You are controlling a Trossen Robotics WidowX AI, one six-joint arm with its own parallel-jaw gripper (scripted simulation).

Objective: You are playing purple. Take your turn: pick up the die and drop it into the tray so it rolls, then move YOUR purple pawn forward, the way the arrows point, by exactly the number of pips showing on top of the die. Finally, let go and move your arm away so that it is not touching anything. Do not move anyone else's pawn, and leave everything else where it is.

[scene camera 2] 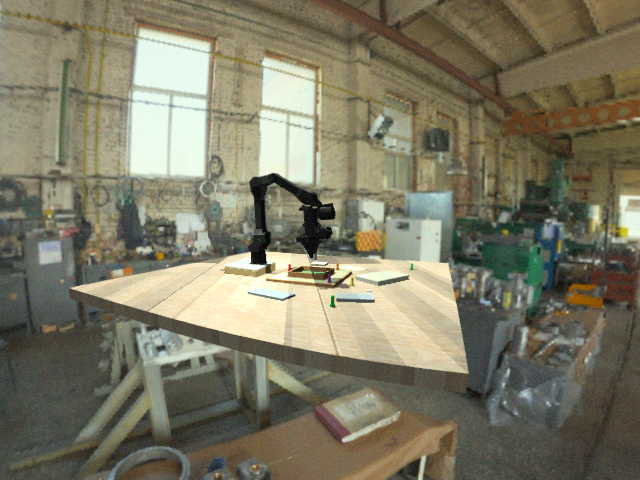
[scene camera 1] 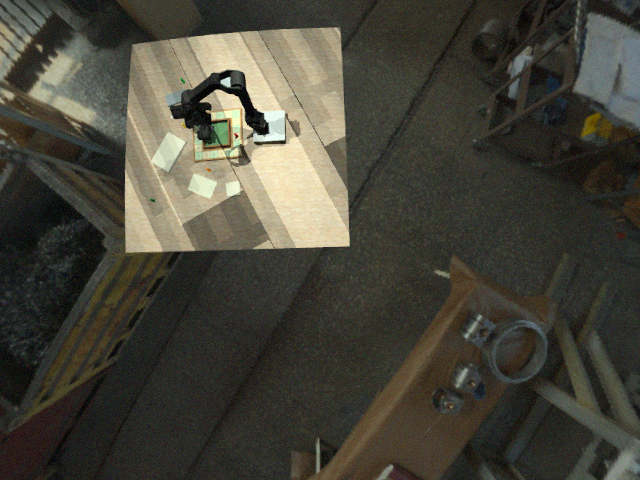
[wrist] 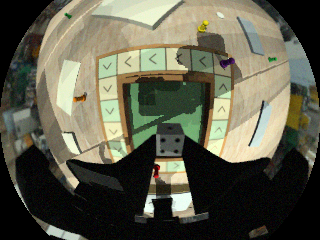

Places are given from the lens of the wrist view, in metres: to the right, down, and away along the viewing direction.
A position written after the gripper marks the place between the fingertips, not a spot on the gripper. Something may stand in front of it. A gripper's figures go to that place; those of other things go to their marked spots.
gripper (wrist: 168, 138): 0.01, 0.02, 0.10
die (wrist: 169, 136): 0.01, 0.01, 0.08
green felt tray floor (wrist: 171, 101): 0.02, -0.03, 0.15
The marked spots on the green felt tray floor and the die are 0.09 m apart.
